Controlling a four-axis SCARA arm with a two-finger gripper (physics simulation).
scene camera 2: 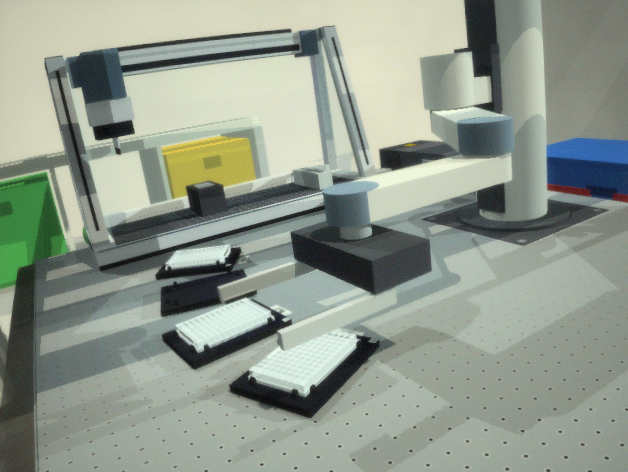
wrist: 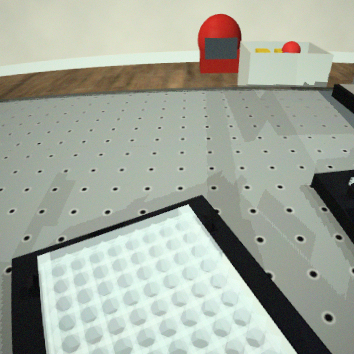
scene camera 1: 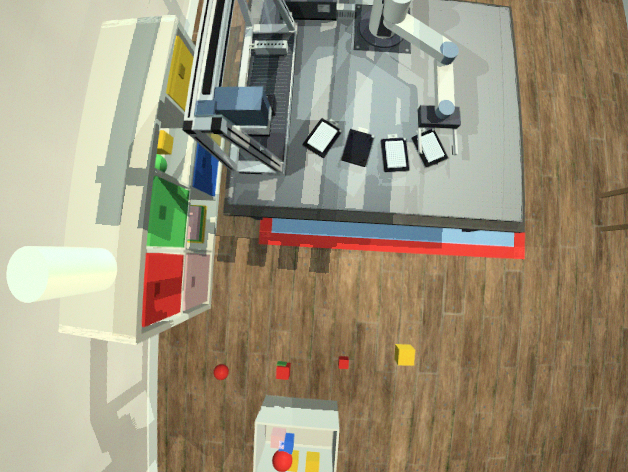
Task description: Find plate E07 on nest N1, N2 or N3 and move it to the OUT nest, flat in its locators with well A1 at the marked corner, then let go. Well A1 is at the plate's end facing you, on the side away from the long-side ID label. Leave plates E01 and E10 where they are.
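Seen in the pictures: gripper, fingertip midpoint: (scene camera 2: 246,315) (wrist: 154,73) (scene camera 1: 438,153); arm's base, origin of the base link: (scene camera 2: 513,220) (scene camera 1: 382,29).
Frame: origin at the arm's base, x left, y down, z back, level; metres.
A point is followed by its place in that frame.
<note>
Three white well plates sit in black nests on the grey table: a left plate (scene camera 1: 322,137) @(z -0.654, x -0.285, y -0.027 m) (scene camera 2: 197,257) @(z -0.658, x -0.267, y -0.037 m), a middle plate (scene camera 1: 394,153) @(z -0.718, x 0.061, y -0.038 m) (scene camera 2: 225,323) @(z -0.720, x 0.086, y -0.039 m) and a right plate (scene camera 1: 432,147) @(z -0.671, x 0.247, y -0.033 m) (scene camera 2: 307,362) @(z -0.678, x 0.263, y -0.038 m) (wrist: 135,300) @(z -0.690, x 0.254, y -0.029 m). An empty black nest (scene camera 1: 357,147) @(z -0.694, x -0.115, y -0.025 m) (scene camera 2: 195,296) @(z -0.718, x -0.089, y -0.025 m) lies between the left and middle plates. Plate IDs and nest names are not readable. My gripper (scene camera 1: 438,152) @(z -0.734, x 0.241, y -0.114 m) (scene camera 2: 251,318) @(z -0.734, x 0.241, y -0.114 m) is open with nothing between its fingers. It hangs above the right plate, its fingers turned relative to that plate's long sides. The fingers do not show in the wrist view.
A gantry frame (scene camera 1: 289,109) @(z -0.532, x -0.450, y -0.061 m) (scene camera 2: 208,230) @(z -0.575, x -0.450, y -0.040 m) stands left of the nests. The arm's column (scene camera 2: 520,126) @(z -0.042, x 0.062, y -0.221 m) stands at the table's back. The middle plate's black nest (wrist: 332,195) @(z -0.763, x 0.135, y -0.025 m) shows at the right of the wrist view. Shelves, a white box (wrist: 285,70) and coloured blocks are beyond the table.
</note>
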